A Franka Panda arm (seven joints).
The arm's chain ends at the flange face. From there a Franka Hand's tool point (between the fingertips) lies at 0.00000 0.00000 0.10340 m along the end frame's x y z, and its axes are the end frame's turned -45 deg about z.
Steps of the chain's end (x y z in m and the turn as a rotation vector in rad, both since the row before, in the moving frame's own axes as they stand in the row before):
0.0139, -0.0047, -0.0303, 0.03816, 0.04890, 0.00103
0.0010, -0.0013, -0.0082, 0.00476, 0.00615, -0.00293
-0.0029, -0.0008, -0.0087, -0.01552, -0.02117, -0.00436
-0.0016, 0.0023, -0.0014, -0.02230, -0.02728, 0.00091
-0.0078, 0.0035, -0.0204, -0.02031, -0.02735, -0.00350
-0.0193, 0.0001, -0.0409, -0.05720, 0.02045, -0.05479
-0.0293, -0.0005, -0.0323, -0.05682, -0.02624, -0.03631
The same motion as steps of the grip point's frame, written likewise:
0.0195, 0.0073, -0.0305, -0.00759, 0.06156, 0.00103
0.0024, -0.0001, -0.0082, -0.00098, 0.00771, -0.00293
-0.0042, -0.0030, -0.0087, 0.00400, -0.02594, -0.00436
-0.0064, 0.0001, -0.0015, 0.00352, -0.03506, 0.00091
-0.0115, -0.0035, -0.0205, 0.00498, -0.03370, -0.00350
-0.0162, -0.0078, -0.0411, -0.05491, -0.02599, -0.05479
-0.0264, -0.0187, -0.0325, -0.02162, -0.05873, -0.03631

